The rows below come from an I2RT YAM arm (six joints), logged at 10 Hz.
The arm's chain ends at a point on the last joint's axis. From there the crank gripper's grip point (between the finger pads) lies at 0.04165 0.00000 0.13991 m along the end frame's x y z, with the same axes.
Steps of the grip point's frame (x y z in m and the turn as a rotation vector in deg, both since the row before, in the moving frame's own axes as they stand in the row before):
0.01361 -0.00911 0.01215 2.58 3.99 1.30
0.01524 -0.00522 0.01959 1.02 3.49 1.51
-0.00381 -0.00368 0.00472 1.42 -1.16 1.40
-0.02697 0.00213 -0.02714 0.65 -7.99 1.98
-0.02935 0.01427 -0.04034 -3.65 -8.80 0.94
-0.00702 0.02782 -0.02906 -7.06 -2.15 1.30
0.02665 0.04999 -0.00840 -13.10 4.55 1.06
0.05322 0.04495 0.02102 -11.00 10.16 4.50
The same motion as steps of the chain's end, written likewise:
0.00392 -0.00394 0.01551 2.58 3.99 1.30
0.00678 -0.00396 0.02240 1.02 3.49 1.51
-0.00100 -0.00119 0.00394 1.42 -1.16 1.40
-0.00713 0.00265 -0.03157 0.65 -7.99 1.98
-0.00739 0.00469 -0.04476 -3.65 -8.80 0.94
-0.00155 0.00965 -0.02940 -7.06 -2.15 1.30
0.01608 0.01783 -0.00096 -13.10 4.55 1.06
0.03054 0.01493 0.03337 -11.00 10.16 4.50

